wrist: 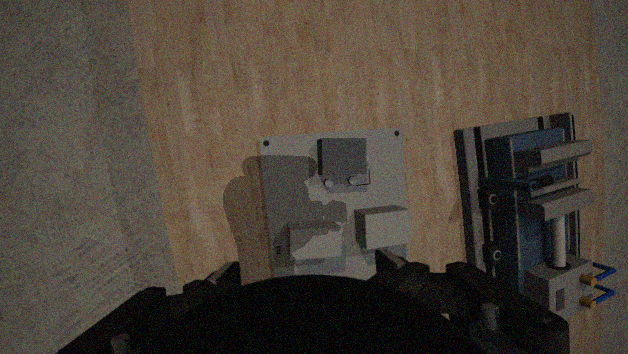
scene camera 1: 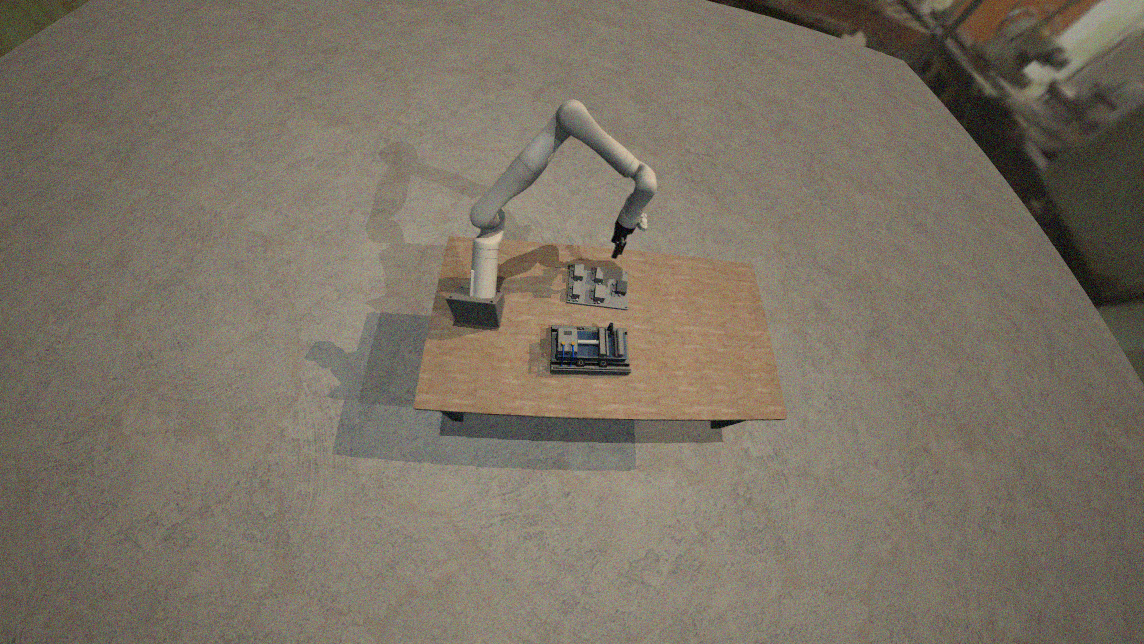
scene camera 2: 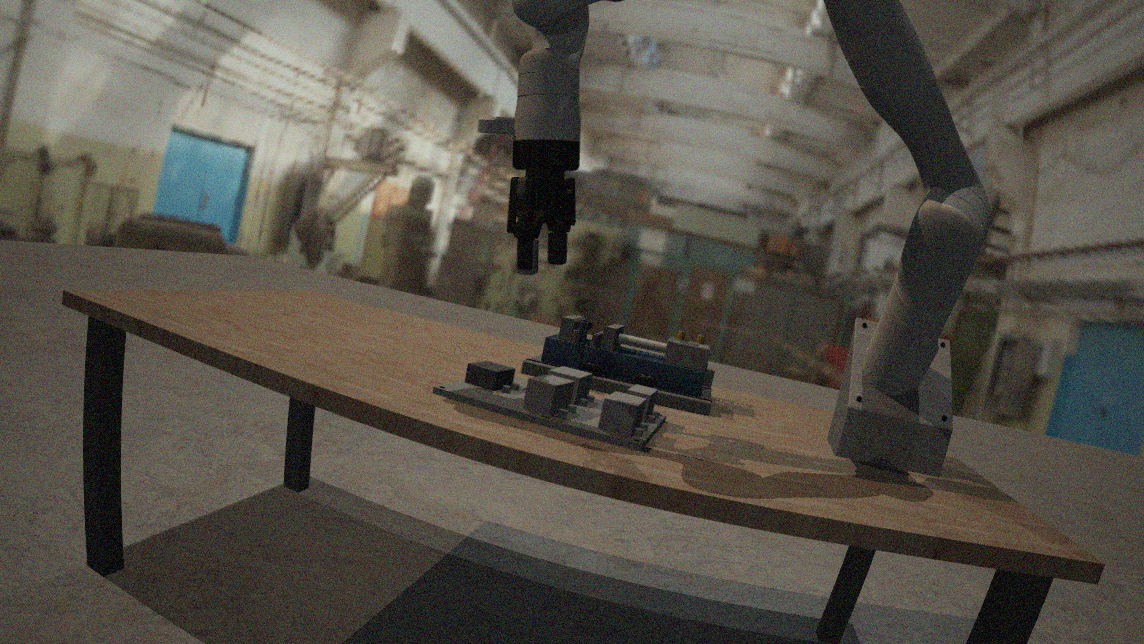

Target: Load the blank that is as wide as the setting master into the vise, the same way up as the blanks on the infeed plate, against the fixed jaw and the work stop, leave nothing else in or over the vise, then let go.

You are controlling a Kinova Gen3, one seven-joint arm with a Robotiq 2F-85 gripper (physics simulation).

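Places are measured from the arm's base along level axes (x right, y ahead, z up), in millimetres.
Pixels of known places: gripper, between the fingertips: (wrist: pixel 308 271) (scene camera 1: pixel 613 249) (scene camera 2: pixel 542 269); arm's base, origin of its link: (scene camera 1: pixel 482 295) (scene camera 2: pixel 889 370).
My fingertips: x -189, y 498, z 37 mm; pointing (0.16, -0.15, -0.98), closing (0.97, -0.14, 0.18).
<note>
For each thing: its top centre in the pictures, then the offset to it from my fingertips. "pt": a spot on its surface instead. Level surfaces: height alone.
- infeed plate, centre of its top: (scene camera 2: pixel 557 403) (wrist: pixel 343 229) (scene camera 1: pixel 598 286) dz -160, dx +71, dy -37 mm
- darker block, centre of its top: (wrist: pixel 344 156) (scene camera 2: pixel 492 366) (scene camera 1: pixel 622 286) dz -136, dx +85, dy +58 mm
- blue vise, centre of its top: (scene camera 2: pixel 634 328) (wrist: pixel 576 227) (scene camera 1: pixel 594 341) dz -69, dx +359, dy -96 mm
- rod, a spot on its surface: (wrist: pixel 560 204) pt dz -73, dx +335, dy -58 mm
- wooden table, height of its surface: dz -169 mm
My gripper (scene camera 1: pixel 617 251) (scene camera 2: pixel 541 264) (wrist: pixel 308 271) is open and empty, pointing down high above the infeed plate (scene camera 1: pixel 610 303) (scene camera 2: pixel 477 395) (wrist: pixel 386 165). Several light grey blanks (scene camera 1: pixel 598 293) (scene camera 2: pixel 549 394) (wrist: pixel 385 227) stand on the plate. A darker block (scene camera 1: pixel 621 286) (scene camera 2: pixel 489 374) (wrist: pixel 344 157), probably the setting master, stands at the plate's end, with two small pins beside it in the wrist view. The blue vise (scene camera 1: pixel 590 368) (scene camera 2: pixel 656 376) (wrist: pixel 530 235) stands apart from the plate. No blank shows between its end jaw (wrist: pixel 565 152) and the jaw on the rod (wrist: pixel 560 204).
The plate and vise stand on a wooden table (scene camera 1: pixel 688 344) (scene camera 2: pixel 320 336) (wrist: pixel 200 100). The robot's base (scene camera 1: pixel 476 309) (scene camera 2: pixel 892 432) is at one end. Blue handles (wrist: pixel 603 272) stick out at the vise's rod end. The gripper body hides part of the plate in the wrist view.
</note>
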